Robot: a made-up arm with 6 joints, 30 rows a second.
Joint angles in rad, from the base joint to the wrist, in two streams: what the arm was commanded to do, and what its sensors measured. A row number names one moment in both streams.
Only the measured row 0 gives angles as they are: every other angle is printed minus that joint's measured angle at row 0.
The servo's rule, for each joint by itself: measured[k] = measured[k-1] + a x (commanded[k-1-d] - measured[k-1]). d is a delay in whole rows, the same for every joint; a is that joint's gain. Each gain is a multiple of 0.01, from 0.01 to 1. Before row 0 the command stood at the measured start. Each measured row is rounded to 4 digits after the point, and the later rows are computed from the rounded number. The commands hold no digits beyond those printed.
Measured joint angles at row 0:
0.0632, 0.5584, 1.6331, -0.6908, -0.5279, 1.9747
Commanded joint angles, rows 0 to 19:
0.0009, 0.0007, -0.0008, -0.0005, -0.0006, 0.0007
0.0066, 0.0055, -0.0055, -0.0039, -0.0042, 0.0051
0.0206, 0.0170, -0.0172, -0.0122, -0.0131, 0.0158
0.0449, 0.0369, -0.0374, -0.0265, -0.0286, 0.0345
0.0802, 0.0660, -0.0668, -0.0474, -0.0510, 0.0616
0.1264, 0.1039, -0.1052, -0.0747, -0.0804, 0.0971
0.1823, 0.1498, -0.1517, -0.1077, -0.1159, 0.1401
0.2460, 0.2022, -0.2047, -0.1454, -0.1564, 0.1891
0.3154, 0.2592, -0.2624, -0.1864, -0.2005, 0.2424
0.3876, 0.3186, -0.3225, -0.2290, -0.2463, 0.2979
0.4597, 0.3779, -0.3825, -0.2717, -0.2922, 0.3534
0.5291, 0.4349, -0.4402, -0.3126, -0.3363, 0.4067
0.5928, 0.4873, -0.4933, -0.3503, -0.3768, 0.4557
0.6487, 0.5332, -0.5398, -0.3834, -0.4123, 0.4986
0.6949, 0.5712, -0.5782, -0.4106, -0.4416, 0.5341
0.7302, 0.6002, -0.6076, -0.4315, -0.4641, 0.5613
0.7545, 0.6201, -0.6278, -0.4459, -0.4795, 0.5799
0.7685, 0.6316, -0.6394, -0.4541, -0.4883, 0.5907
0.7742, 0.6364, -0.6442, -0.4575, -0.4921, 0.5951
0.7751, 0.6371, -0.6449, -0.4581, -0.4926, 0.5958
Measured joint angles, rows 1 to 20:
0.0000, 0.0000, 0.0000, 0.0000, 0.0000, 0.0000
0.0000, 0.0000, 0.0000, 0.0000, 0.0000, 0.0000
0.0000, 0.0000, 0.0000, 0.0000, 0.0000, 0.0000
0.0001, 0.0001, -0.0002, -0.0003, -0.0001, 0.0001
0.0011, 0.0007, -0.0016, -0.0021, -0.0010, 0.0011
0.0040, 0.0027, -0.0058, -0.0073, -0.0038, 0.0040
0.0101, 0.0068, -0.0143, -0.0171, -0.0095, 0.0101
0.0206, 0.0139, -0.0285, -0.0326, -0.0190, 0.0204
0.0365, 0.0247, -0.0492, -0.0541, -0.0331, 0.0357
0.0584, 0.0397, -0.0769, -0.0814, -0.0521, 0.0566
0.0865, 0.0592, -0.1114, -0.1140, -0.0761, 0.0831
0.1208, 0.0832, -0.1522, -0.1509, -0.1047, 0.1150
0.1608, 0.1114, -0.1982, -0.1907, -0.1373, 0.1516
0.2056, 0.1434, -0.2480, -0.2320, -0.1729, 0.1920
0.2541, 0.1784, -0.2999, -0.2731, -0.2105, 0.2349
0.3049, 0.2155, -0.3521, -0.3125, -0.2487, 0.2791
0.3565, 0.2536, -0.4028, -0.3487, -0.2863, 0.3230
0.4073, 0.2917, -0.4502, -0.3803, -0.3220, 0.3652
0.4557, 0.3287, -0.4927, -0.4064, -0.3547, 0.4044
0.5005, 0.3637, -0.5292, -0.4265, -0.3834, 0.4395
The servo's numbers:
d 3
a 0.15 0.12 0.27 0.51 0.23 0.20

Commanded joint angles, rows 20 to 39:
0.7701, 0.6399, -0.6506, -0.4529, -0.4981, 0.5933
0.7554, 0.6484, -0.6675, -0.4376, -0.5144, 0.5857
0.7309, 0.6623, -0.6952, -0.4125, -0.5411, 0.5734
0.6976, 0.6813, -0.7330, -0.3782, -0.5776, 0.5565
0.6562, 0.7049, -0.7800, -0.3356, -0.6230, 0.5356
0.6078, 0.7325, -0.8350, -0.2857, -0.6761, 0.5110
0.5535, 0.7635, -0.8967, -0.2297, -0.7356, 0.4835
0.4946, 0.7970, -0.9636, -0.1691, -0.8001, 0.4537
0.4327, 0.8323, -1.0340, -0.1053, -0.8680, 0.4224
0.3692, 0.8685, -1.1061, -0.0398, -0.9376, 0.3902
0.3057, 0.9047, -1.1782, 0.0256, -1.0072, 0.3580
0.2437, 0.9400, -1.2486, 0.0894, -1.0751, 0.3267
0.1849, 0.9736, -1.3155, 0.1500, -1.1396, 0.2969
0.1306, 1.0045, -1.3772, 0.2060, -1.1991, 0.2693
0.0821, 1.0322, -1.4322, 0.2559, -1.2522, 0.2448
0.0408, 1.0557, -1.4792, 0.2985, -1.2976, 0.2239
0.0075, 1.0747, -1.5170, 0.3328, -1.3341, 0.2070
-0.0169, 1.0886, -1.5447, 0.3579, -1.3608, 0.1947
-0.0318, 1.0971, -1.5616, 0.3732, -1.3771, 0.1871
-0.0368, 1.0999, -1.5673, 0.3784, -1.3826, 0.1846
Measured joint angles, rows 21 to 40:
0.5407, 0.3958, -0.5590, -0.4406, -0.4075, 0.4697
0.5757, 0.4247, -0.5820, -0.4492, -0.4270, 0.4948
0.6056, 0.4502, -0.5990, -0.4537, -0.4421, 0.5150
0.6303, 0.4730, -0.6129, -0.4533, -0.4550, 0.5307
0.6491, 0.4940, -0.6276, -0.4453, -0.4687, 0.5417
0.6614, 0.5142, -0.6459, -0.4286, -0.4854, 0.5480
0.6668, 0.5343, -0.6694, -0.4029, -0.5066, 0.5497
0.6652, 0.5548, -0.6993, -0.3686, -0.5334, 0.5469
0.6566, 0.5761, -0.7359, -0.3263, -0.5662, 0.5397
0.6411, 0.5986, -0.7793, -0.2770, -0.6052, 0.5285
0.6191, 0.6224, -0.8291, -0.2220, -0.6500, 0.5135
0.5911, 0.6476, -0.8844, -0.1625, -0.7001, 0.4953
0.5578, 0.6741, -0.9443, -0.0999, -0.7547, 0.4743
0.5200, 0.7018, -1.0075, -0.0359, -0.8128, 0.4510
0.4786, 0.7304, -1.0726, 0.0280, -0.8731, 0.4261
0.4345, 0.7596, -1.1382, 0.0902, -0.9344, 0.4003
0.3889, 0.7890, -1.2027, 0.1493, -0.9953, 0.3741
0.3429, 0.8182, -1.2647, 0.2037, -1.0544, 0.3482
0.2976, 0.8467, -1.3226, 0.2520, -1.1103, 0.3233
0.2541, 0.8741, -1.3751, 0.2932, -1.1618, 0.3000

